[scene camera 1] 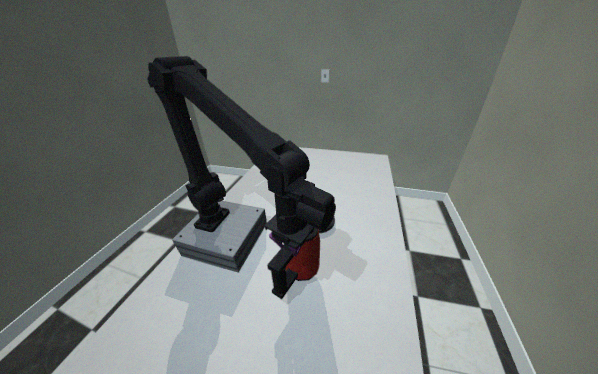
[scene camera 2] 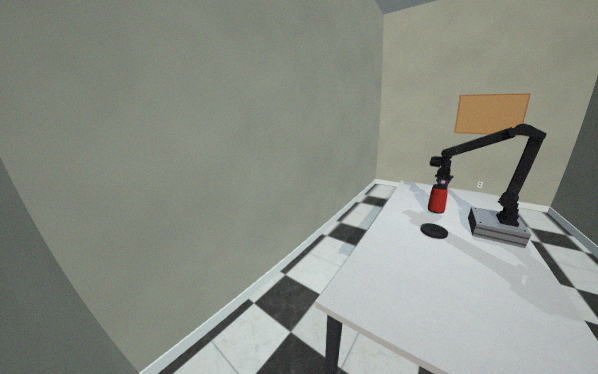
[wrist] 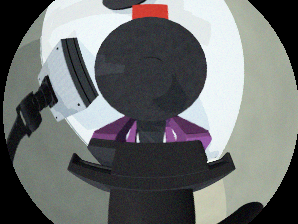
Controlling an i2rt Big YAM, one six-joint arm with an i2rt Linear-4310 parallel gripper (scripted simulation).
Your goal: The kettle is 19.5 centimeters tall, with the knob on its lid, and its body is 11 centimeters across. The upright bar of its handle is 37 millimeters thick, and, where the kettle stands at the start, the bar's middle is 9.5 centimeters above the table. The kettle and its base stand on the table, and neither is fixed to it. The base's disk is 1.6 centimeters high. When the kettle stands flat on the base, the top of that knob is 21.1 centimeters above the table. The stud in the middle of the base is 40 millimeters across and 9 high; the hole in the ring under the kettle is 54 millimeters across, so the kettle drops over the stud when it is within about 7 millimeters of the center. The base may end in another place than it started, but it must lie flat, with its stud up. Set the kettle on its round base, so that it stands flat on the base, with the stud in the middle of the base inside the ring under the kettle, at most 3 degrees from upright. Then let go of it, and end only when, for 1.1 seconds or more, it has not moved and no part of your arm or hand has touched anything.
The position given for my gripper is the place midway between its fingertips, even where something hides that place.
Note:
In view: my gripper (scene camera 1: pixel 290 252).
My gripper is seen too in the wrist view (wrist: pixel 151 112).

